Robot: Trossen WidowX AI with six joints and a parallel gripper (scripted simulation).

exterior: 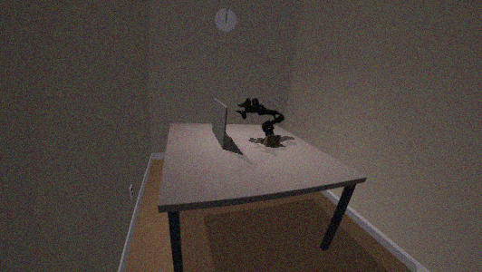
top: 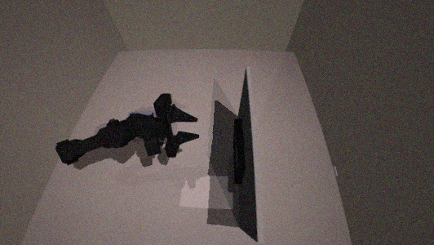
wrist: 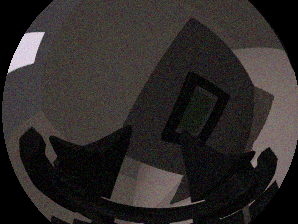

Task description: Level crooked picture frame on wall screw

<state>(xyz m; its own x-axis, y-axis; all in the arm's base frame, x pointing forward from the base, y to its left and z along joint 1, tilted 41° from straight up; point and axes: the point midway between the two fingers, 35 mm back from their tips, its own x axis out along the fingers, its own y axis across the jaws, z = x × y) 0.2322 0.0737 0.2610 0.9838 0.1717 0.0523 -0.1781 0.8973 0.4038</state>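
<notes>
Now: gripper tip 13 cm short of the picture frame, 10 cm above it and 1 cm to the left of it. The rest, counted from my gripper tip: wall panel: 14 cm ahead, 12 cm below, 1 cm to the right.
</notes>
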